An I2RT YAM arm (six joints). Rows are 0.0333 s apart.
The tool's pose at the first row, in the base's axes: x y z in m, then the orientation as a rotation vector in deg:
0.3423, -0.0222, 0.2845, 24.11, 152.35, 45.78
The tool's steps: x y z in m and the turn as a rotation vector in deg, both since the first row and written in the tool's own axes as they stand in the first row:
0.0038, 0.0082, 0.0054, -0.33, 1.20, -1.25
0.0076, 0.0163, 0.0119, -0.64, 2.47, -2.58
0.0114, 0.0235, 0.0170, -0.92, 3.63, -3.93
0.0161, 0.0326, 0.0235, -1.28, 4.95, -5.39
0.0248, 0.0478, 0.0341, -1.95, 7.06, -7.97
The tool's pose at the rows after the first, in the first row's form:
0.3425, -0.0117, 0.2841, 21.96, 153.28, 46.33
0.3431, -0.0007, 0.2827, 19.67, 154.26, 46.86
0.3430, 0.0089, 0.2820, 17.38, 155.12, 47.28
0.3430, 0.0209, 0.2810, 14.83, 156.05, 47.84
0.3421, 0.0413, 0.2794, 10.35, 157.39, 48.74

